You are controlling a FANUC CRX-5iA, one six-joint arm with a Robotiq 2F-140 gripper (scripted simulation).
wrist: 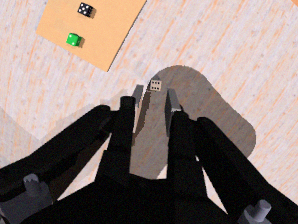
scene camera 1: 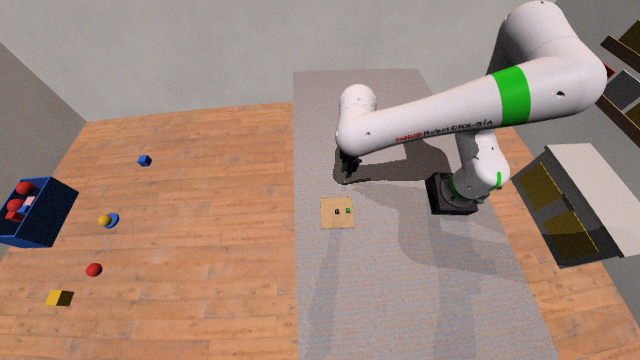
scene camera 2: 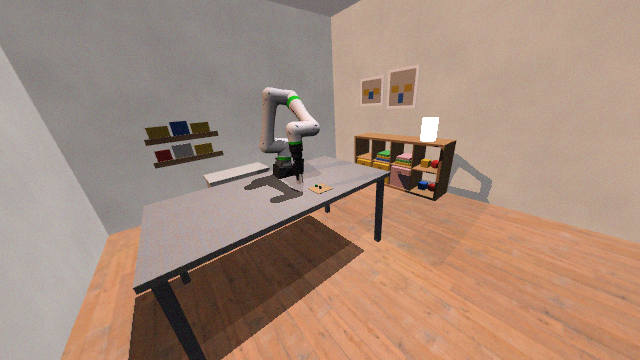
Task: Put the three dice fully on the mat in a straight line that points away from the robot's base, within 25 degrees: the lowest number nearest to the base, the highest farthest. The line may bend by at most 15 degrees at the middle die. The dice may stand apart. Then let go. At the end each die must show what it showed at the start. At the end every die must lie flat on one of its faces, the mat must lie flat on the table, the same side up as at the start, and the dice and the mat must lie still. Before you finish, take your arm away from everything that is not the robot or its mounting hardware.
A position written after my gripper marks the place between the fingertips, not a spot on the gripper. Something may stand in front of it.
I see my gripper (wrist: 154, 97) and a tan mat (scene camera 1: 329, 220).
